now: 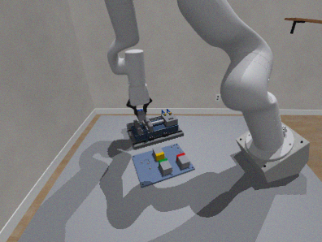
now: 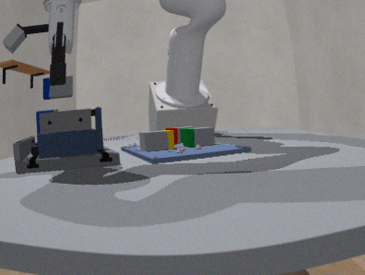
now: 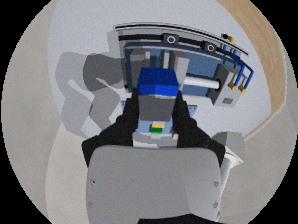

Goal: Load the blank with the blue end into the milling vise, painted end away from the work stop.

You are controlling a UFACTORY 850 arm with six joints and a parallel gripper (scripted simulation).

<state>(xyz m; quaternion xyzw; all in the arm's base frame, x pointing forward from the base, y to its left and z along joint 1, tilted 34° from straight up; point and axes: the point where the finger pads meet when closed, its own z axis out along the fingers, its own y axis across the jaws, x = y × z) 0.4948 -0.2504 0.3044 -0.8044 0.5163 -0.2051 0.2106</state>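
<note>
Right now my hand is 12 cm above the milling vise, 7 cm past it and 2 cm to the left of it. The rest, counted from my hand: green-ended blank (25 cm to the left, 15 cm behind, 14 cm below); yellow-ended blank (17 cm to the left, 14 cm below, 11 cm behind); plate (21 cm to the left, 16 cm below, 13 cm behind).
</note>
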